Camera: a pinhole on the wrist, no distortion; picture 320 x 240 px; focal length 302.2 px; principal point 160.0 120.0 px. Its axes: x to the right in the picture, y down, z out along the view. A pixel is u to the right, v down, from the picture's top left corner.
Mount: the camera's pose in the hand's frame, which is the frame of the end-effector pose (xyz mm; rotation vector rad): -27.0 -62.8 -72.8 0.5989 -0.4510 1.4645
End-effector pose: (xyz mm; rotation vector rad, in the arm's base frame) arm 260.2 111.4 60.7 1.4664 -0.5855 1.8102
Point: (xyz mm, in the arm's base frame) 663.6 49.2 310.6
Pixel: 251.6 9.6
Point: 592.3 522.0 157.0
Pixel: outside the picture
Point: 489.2 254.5 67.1
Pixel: 45.3 68.6
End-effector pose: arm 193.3 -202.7 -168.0 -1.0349 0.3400 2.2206
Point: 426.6 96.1 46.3
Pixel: 57.6 227.0
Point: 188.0 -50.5 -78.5
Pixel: 300.2 104.3
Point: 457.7 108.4 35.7
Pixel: 29.9 225.2
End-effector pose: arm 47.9 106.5 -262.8 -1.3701 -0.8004 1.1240
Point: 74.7 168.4 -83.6
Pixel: 76.8 9.7
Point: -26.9 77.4 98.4
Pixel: 38.8 222.7
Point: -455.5 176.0 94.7
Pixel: 255.4 213.8
